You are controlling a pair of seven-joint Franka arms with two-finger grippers.
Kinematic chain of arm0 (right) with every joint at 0, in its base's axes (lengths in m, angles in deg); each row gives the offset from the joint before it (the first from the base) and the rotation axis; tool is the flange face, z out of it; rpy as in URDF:
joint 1: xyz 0 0 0.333 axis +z
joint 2: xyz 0 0 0 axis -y
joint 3: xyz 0 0 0.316 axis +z
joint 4: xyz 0.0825 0 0 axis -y
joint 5: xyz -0.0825 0 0.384 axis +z
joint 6: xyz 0 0 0 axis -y
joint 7: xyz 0.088 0 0 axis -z
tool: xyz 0 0 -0.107 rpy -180 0 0
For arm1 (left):
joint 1: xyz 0 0 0.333 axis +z
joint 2: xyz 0 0 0 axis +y
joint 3: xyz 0 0 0.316 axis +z
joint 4: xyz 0.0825 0 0 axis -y
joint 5: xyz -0.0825 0 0.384 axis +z
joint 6: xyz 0 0 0 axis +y
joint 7: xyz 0.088 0 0 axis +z
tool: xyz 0 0 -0.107 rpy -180 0 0
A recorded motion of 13 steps. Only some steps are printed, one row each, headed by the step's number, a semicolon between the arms.
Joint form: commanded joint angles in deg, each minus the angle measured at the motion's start. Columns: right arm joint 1, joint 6, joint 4, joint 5, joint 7, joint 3, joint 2; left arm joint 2, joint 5, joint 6, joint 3, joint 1, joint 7, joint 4.
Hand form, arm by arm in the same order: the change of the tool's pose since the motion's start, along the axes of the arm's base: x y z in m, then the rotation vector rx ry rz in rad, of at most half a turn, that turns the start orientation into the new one. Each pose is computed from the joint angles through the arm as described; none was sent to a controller.
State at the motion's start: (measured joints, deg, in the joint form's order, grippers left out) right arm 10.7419 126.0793 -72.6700 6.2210 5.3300 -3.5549 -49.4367; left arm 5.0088 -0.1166 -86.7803 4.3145 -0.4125 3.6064 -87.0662
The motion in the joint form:
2: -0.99 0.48 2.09 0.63 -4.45 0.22 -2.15; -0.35 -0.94 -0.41 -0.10 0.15 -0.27 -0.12
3: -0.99 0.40 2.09 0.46 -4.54 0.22 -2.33; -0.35 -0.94 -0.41 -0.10 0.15 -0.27 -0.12
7: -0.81 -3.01 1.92 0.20 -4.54 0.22 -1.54; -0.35 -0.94 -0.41 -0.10 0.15 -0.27 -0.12
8: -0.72 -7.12 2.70 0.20 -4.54 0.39 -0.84; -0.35 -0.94 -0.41 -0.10 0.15 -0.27 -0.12
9: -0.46 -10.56 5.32 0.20 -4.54 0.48 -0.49; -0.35 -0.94 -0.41 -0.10 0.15 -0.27 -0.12
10: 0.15 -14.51 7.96 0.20 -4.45 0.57 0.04; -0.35 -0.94 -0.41 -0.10 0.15 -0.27 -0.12
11: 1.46 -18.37 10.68 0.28 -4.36 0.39 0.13; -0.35 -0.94 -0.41 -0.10 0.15 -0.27 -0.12
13: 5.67 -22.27 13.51 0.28 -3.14 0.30 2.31; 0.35 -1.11 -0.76 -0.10 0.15 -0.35 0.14
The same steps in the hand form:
2: 0.0071 -0.0092 -0.0109 0.0059 -0.0103 0.0580; -0.0008 -0.0012 0.0031 -0.0166 -0.0123 -0.0032
3: 0.0067 -0.0093 -0.0134 0.0028 -0.0060 0.0612; -0.0008 -0.0012 0.0031 -0.0166 -0.0123 -0.0032
7: 0.0009 -0.0072 -0.0098 -0.0020 0.0424 0.0696; -0.0008 -0.0012 0.0031 -0.0166 -0.0123 -0.0032
8: -0.0029 -0.0038 -0.0007 -0.0001 0.0886 0.0774; -0.0008 -0.0012 0.0031 -0.0166 -0.0123 -0.0032
9: 0.0003 0.0026 0.0199 0.0032 0.0972 0.0884; -0.0008 -0.0012 0.0031 -0.0166 -0.0123 -0.0032
10: 0.0009 0.0133 0.0426 0.0057 0.1112 0.1047; -0.0008 -0.0012 0.0031 -0.0166 -0.0123 -0.0032
11: -0.0008 0.0307 0.0605 0.0041 0.1296 0.1295; -0.0008 -0.0012 0.0031 -0.0166 -0.0123 -0.0032
13: -0.0130 0.0862 0.1073 0.0046 0.1121 0.1875; 0.0033 -0.0015 -0.0013 -0.0189 -0.0110 -0.0044

